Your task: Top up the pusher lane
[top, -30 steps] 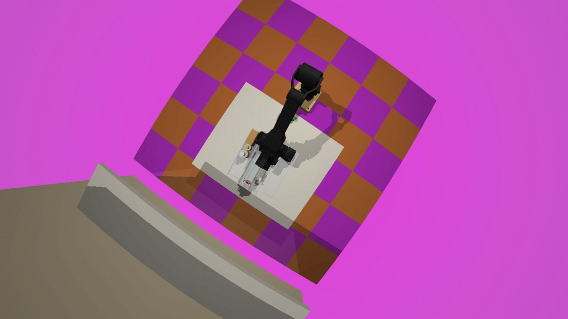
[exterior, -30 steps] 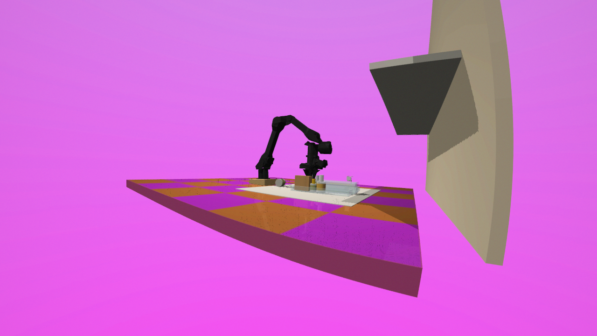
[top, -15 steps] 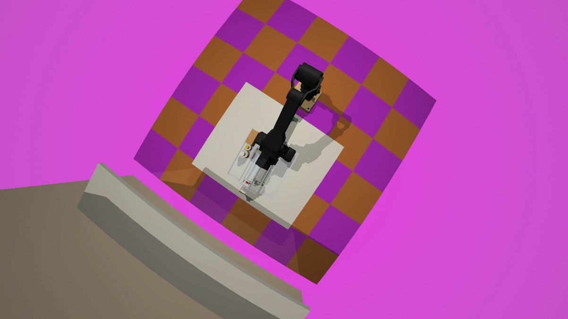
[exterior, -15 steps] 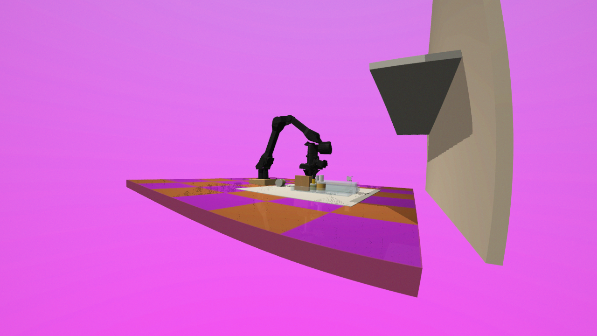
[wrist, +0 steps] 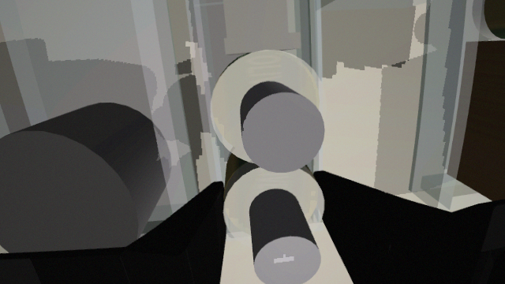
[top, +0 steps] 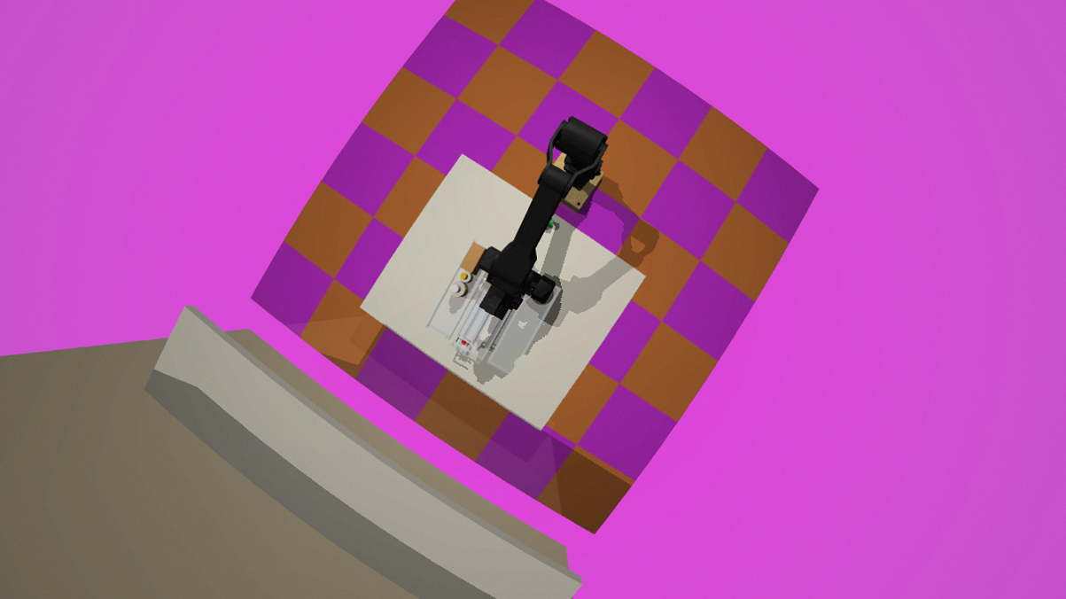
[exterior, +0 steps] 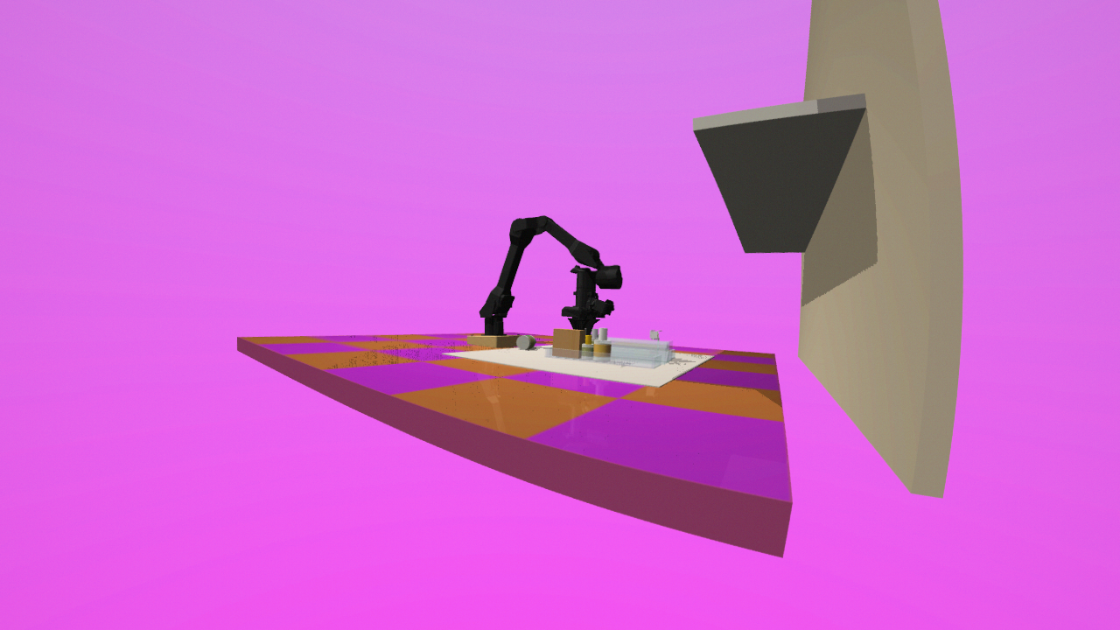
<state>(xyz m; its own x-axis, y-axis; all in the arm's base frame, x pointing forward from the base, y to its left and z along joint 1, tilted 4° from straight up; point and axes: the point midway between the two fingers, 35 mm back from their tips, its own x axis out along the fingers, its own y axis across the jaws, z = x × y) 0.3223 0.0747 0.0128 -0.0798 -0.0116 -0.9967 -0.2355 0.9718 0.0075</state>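
Now: the brown box 12 cm to the right of my gripper tip, 5 cm ahead of it and 1 cm above it. The rest, counted from my gripper tip: clear lane rack 14 cm ahead, 1 cm to the left, 1 cm below.
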